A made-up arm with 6 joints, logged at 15 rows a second.
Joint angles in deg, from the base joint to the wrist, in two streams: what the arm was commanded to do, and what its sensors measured. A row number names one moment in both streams.
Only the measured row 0 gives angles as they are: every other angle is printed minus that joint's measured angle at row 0.
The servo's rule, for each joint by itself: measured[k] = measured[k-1] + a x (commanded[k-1-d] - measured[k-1]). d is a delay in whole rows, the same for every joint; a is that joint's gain. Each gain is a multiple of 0.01, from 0.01 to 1. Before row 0 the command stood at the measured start. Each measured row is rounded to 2 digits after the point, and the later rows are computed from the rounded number. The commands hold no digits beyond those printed.
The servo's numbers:
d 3
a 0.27 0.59 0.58 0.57 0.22 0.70
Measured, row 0:
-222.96, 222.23, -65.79, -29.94, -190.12, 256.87
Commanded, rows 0 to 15:
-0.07, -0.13, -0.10, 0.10, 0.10, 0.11
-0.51, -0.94, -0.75, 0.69, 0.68, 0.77
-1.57, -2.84, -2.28, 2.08, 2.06, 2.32
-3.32, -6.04, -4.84, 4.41, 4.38, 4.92
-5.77, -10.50, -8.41, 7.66, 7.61, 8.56
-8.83, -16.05, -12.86, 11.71, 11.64, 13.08
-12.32, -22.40, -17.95, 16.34, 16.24, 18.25
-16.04, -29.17, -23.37, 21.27, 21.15, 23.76
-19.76, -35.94, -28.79, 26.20, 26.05, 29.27
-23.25, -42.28, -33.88, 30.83, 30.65, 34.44
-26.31, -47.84, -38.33, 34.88, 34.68, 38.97
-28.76, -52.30, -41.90, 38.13, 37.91, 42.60
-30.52, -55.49, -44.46, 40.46, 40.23, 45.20
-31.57, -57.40, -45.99, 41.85, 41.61, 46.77
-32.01, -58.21, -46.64, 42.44, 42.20, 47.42
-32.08, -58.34, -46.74, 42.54, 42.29, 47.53
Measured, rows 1 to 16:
0.00, 0.00, 0.00, 0.00, 0.00, 0.00
0.00, 0.00, 0.00, 0.00, 0.00, 0.00
0.00, 0.00, 0.00, 0.00, 0.00, 0.00
-0.02, -0.08, -0.06, 0.06, 0.02, 0.08
-0.15, -0.59, -0.46, 0.42, 0.17, 0.56
-0.53, -1.92, -1.52, 1.37, 0.59, 1.79
-1.28, -4.35, -3.45, 3.10, 1.42, 3.98
-2.49, -7.98, -6.33, 5.70, 2.78, 7.19
-4.20, -12.74, -10.12, 9.13, 4.73, 11.31
-6.39, -18.44, -14.66, 13.24, 7.26, 16.17
-9.00, -24.77, -19.71, 17.82, 10.32, 21.48
-11.91, -31.36, -24.98, 22.60, 13.78, 26.93
-14.97, -37.80, -30.14, 27.29, 17.49, 32.19
-18.03, -43.72, -34.89, 31.62, 21.27, 36.94
-20.93, -48.78, -38.96, 35.33, 24.93, 40.90
-23.52, -52.74, -42.15, 38.25, 28.30, 43.91

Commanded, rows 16 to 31:
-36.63, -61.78, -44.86, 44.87, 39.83, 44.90
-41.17, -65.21, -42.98, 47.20, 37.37, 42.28
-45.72, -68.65, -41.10, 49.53, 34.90, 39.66
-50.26, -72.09, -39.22, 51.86, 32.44, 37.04
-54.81, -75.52, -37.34, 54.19, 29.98, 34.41
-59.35, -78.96, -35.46, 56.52, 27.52, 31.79
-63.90, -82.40, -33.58, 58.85, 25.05, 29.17
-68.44, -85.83, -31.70, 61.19, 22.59, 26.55
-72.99, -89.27, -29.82, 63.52, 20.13, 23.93
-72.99, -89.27, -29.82, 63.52, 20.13, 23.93
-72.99, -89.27, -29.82, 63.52, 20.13, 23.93
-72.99, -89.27, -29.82, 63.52, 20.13, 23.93
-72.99, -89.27, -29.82, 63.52, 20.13, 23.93
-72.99, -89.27, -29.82, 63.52, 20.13, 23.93
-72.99, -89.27, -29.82, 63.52, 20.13, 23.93
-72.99, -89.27, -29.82, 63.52, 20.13, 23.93
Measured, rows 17 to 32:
-25.69, -55.49, -44.38, 40.30, 31.23, 45.91
-27.40, -57.09, -45.69, 41.52, 33.64, 46.97
-28.66, -57.83, -46.30, 42.10, 35.54, 47.36
-30.81, -60.16, -45.46, 43.68, 36.48, 45.64
-33.61, -63.14, -44.02, 45.69, 36.68, 43.29
-36.88, -66.39, -42.33, 47.88, 36.29, 40.75
-40.49, -69.75, -40.53, 50.15, 35.44, 38.15
-44.36, -73.15, -38.68, 52.45, 34.24, 35.53
-48.41, -76.58, -36.81, 54.77, 32.76, 32.91
-52.59, -80.01, -34.94, 57.10, 31.06, 30.29
-56.87, -83.44, -33.06, 59.43, 29.20, 27.67
-61.22, -86.88, -31.18, 61.76, 27.20, 25.05
-64.40, -88.29, -30.39, 62.76, 25.64, 24.27
-66.72, -88.87, -30.06, 63.19, 24.43, 24.03
-68.41, -89.11, -29.92, 63.38, 23.48, 23.96
-69.65, -89.20, -29.86, 63.46, 22.74, 23.94

